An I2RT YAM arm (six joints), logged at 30 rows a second.
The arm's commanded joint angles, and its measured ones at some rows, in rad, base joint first. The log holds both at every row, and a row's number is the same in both.
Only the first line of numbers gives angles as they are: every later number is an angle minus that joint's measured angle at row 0.
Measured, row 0:
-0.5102, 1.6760, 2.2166, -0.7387, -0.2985, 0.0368
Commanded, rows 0 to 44:
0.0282, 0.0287, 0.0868, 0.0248, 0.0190, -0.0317
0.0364, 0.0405, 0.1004, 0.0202, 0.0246, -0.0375
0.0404, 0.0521, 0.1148, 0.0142, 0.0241, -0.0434
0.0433, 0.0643, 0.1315, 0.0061, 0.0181, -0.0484
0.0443, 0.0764, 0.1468, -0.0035, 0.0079, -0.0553
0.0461, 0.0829, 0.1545, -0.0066, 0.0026, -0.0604
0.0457, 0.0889, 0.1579, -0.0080, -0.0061, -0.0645
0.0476, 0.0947, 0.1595, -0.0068, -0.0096, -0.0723
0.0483, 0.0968, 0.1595, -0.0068, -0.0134, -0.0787
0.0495, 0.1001, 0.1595, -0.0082, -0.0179, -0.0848
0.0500, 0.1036, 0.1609, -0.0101, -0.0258, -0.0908
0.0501, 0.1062, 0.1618, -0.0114, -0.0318, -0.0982
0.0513, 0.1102, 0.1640, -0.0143, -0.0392, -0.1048
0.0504, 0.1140, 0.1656, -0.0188, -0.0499, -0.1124
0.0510, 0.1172, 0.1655, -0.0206, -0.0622, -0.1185
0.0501, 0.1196, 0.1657, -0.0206, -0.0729, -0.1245
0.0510, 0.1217, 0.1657, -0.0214, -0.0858, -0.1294
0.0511, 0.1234, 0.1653, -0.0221, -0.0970, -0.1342
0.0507, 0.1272, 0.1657, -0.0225, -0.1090, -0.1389
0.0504, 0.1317, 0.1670, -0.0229, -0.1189, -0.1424
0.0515, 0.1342, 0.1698, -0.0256, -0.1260, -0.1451
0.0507, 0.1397, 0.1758, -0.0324, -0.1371, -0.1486
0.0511, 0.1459, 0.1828, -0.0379, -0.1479, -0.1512
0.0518, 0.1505, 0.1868, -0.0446, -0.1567, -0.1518
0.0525, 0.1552, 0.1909, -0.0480, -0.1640, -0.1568
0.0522, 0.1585, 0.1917, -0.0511, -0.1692, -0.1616
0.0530, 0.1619, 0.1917, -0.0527, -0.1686, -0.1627
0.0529, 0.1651, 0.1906, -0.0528, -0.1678, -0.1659
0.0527, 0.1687, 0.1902, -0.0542, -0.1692, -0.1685
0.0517, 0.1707, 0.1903, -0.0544, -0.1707, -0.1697
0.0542, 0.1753, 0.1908, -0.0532, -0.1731, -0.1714
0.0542, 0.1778, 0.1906, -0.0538, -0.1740, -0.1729
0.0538, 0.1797, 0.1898, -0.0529, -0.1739, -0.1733
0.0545, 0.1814, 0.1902, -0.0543, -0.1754, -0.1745
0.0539, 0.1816, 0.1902, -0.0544, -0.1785, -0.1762
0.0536, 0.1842, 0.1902, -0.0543, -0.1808, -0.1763
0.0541, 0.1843, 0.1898, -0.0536, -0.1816, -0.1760
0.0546, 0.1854, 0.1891, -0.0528, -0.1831, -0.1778
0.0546, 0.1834, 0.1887, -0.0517, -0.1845, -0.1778
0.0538, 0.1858, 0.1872, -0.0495, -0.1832, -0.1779
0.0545, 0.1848, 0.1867, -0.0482, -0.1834, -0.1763
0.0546, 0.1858, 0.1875, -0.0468, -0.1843, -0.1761
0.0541, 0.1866, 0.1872, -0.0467, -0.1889, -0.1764
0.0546, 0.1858, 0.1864, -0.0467, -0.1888, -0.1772
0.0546, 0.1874, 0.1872, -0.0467, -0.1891, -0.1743
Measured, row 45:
0.0465, 0.1774, 0.1529, -0.0813, -0.1579, -0.1591
